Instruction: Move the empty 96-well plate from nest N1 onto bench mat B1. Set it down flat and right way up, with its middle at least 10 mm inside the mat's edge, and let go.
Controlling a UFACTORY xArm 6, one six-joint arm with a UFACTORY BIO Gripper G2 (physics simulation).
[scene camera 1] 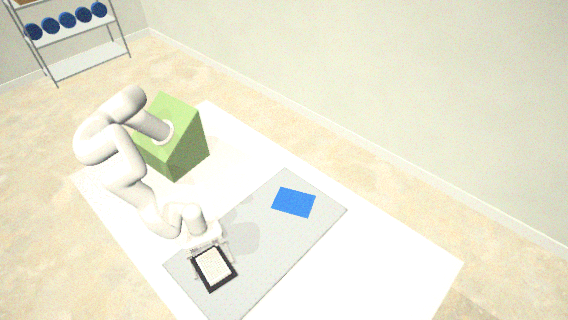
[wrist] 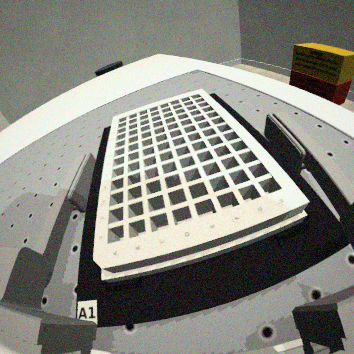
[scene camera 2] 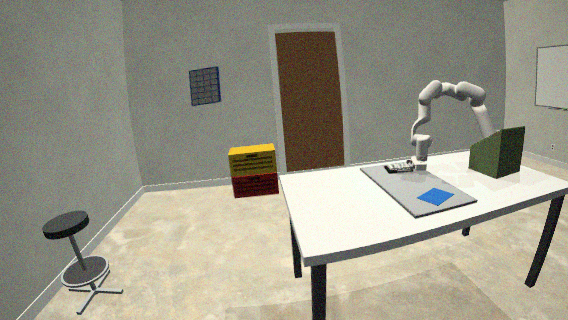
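The white 96-well plate sits flat and right way up in the black nest, its well openings facing up. My gripper is open around the plate. In the wrist view one finger pad stands to the left of the plate and the other to its right, with a narrow gap visible on each side. The blue bench mat lies flat toward the other end of the grey board and does not show in the wrist view.
The grey perforated board lies on the white table and carries both nest and mat. A green block stands at the arm's base. A small A1 label is at the nest's near left corner.
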